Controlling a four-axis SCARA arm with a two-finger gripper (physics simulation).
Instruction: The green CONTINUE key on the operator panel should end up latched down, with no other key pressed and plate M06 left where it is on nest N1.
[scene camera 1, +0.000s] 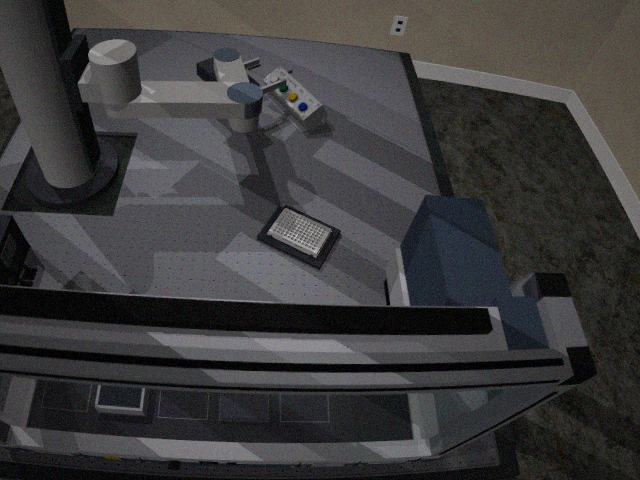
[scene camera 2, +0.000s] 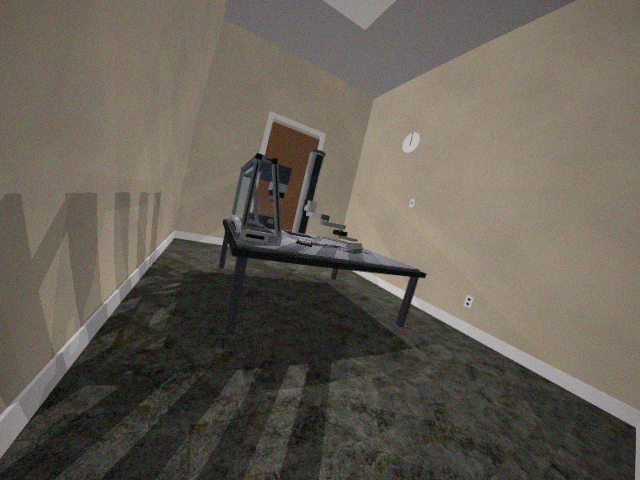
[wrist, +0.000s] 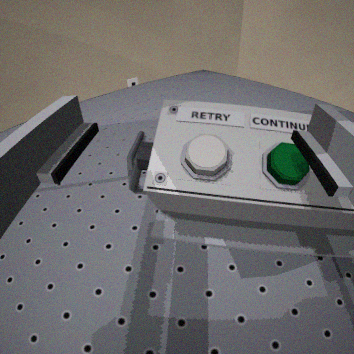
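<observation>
The operator panel is a pale box at the back of the table. Its green CONTINUE key stands second in the row, beside the white RETRY key; whether it is latched cannot be told. My gripper is open and empty, with its fingers wide apart over the RETRY end of the panel. In the wrist view the right finger covers the right edge of the green key; contact cannot be made out. Plate M06 lies on the dark nest N1.
The yellow key and blue key follow on the panel. A bent bracket sticks out at the RETRY end. The arm's column stands at the left. A framed glass enclosure and a blue housing stand toward the front.
</observation>
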